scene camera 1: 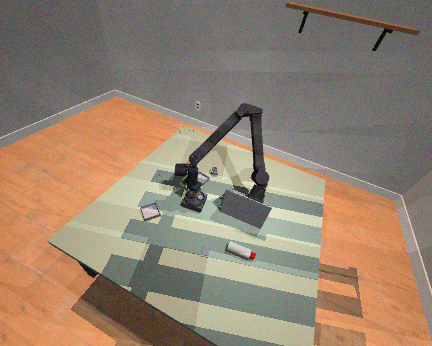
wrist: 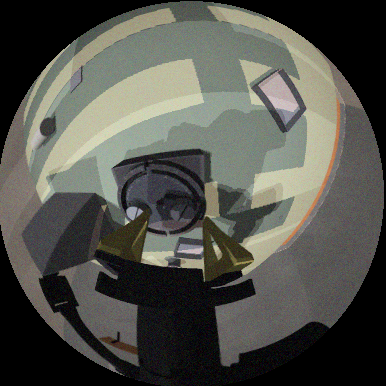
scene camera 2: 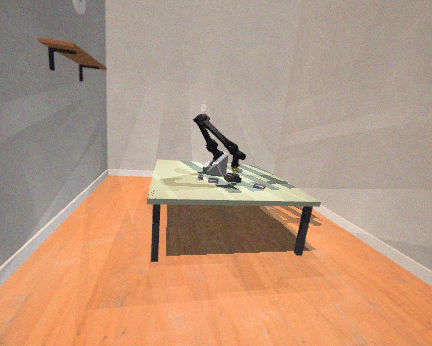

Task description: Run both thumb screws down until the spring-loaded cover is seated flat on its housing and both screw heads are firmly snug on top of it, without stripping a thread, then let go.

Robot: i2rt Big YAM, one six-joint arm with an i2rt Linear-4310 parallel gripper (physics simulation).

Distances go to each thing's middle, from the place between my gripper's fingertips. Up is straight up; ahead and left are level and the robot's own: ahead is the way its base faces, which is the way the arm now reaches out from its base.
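There's the round dark cover [wrist: 156,189], and it's 30 mm below my hand and 30 mm behind it.
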